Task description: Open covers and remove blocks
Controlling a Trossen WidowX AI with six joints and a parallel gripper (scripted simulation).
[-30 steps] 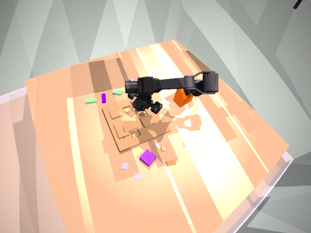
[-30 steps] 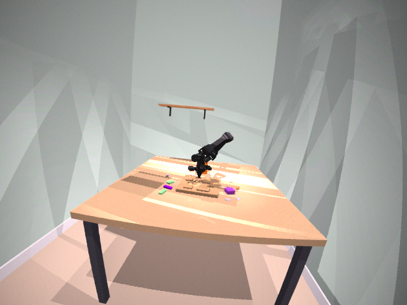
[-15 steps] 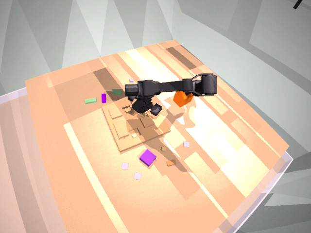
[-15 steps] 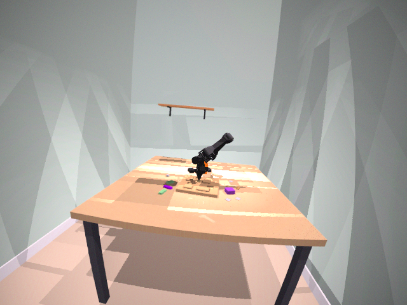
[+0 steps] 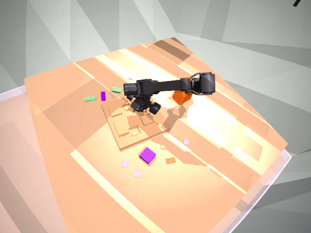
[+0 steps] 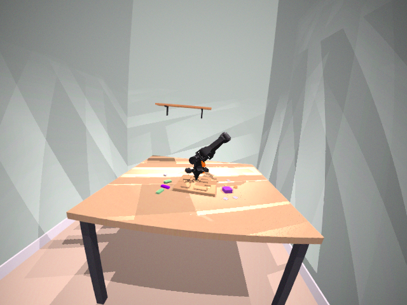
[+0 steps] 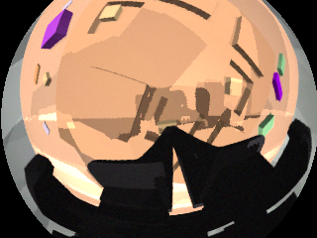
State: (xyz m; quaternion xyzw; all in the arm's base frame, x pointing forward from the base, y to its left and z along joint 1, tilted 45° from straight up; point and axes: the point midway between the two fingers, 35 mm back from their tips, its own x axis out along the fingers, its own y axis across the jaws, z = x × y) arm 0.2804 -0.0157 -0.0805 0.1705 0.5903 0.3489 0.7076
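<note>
The tan puzzle board is 60 mm ahead of my gripper tip and 10 mm to the right of it. The rest, counted from my gripper tip: orange block: 310 mm to the left, 70 mm ahead, 20 mm below; purple block: 230 mm to the right, 120 mm ahead, 10 mm below; mint-green block: 260 mm to the right, 190 mm ahead, 10 mm below.
</note>
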